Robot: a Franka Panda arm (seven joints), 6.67 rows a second.
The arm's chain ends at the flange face. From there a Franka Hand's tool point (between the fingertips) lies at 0.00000 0.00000 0.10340 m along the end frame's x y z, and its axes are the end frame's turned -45 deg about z.
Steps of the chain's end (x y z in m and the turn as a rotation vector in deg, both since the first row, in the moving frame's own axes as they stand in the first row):
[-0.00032, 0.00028, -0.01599, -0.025, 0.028, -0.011]
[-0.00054, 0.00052, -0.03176, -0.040, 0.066, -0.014]
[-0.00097, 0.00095, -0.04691, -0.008, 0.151, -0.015]
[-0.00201, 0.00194, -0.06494, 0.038, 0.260, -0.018]
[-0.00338, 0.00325, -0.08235, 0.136, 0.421, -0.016]
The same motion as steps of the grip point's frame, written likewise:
[-0.00042, 0.00004, -0.01599, -0.037, 0.002, -0.011]
[-0.00072, 0.00012, -0.03176, -0.075, 0.018, -0.014]
[-0.00118, 0.00019, -0.04691, -0.112, 0.101, -0.015]
[-0.00241, 0.00023, -0.06494, -0.157, 0.211, -0.018]
[-0.00398, 0.00027, -0.08235, -0.202, 0.394, -0.016]

